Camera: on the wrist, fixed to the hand. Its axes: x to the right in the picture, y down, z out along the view.
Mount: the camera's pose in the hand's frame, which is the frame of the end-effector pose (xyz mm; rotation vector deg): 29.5 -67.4 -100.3 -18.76 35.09 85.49
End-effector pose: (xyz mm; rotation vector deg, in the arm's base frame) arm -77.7 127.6 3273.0 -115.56 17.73 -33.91
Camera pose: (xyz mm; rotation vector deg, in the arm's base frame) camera -107.3 72.9 3380.7 -72.28 120.36 -7.40
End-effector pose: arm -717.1 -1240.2 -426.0 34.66 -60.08 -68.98
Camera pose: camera -657.8 -1302.0 -516.3 -8.92 -27.30 9.36
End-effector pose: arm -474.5 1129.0 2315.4 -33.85 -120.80 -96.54
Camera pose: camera -532.7 1020.6 2297.2 -64.46 -29.54 -57.29
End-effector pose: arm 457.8 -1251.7 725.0 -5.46 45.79 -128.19
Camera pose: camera 364.4 -1184.2 678.1 45.92 58.48 -39.01
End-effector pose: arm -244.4 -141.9 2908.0 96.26 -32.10 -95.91
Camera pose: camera -154.7 -101.3 2832.0 51.58 -47.48 -7.82
